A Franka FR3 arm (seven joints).
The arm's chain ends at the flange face. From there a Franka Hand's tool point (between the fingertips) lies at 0.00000 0.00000 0.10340 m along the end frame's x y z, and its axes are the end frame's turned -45 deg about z.
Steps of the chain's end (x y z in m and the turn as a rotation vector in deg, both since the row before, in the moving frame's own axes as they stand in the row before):
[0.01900 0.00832 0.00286 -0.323 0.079 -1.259]
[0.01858 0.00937 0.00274 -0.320 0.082 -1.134]
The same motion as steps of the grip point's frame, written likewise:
[0.00725 0.01983 0.00286 -0.284 -0.173 -1.259]
[0.00621 0.02028 0.00274 -0.284 -0.168 -1.134]

